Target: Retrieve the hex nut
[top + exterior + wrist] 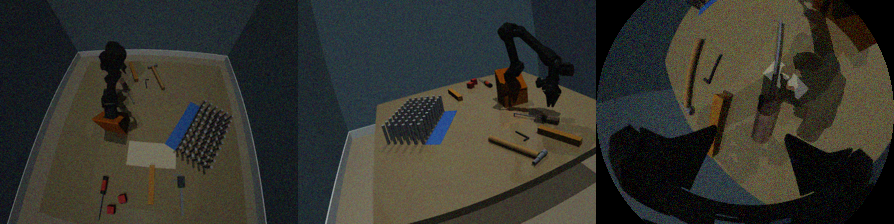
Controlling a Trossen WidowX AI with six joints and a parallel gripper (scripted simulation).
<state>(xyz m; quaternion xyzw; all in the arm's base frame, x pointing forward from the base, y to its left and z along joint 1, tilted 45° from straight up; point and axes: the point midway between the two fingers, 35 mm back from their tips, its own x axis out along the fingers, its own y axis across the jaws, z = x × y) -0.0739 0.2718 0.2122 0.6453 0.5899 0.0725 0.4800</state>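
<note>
Now: the hook tool 8 cm to the right of my gripper tip, 7 cm below it and 7 cm ahead of it. The rest, counted from my gripper tip: blue taped strip: 51 cm ahead, 26 cm to the right, 9 cm below; then hex key: 18 cm ahead, 8 cm below, 6 cm to the left.
</note>
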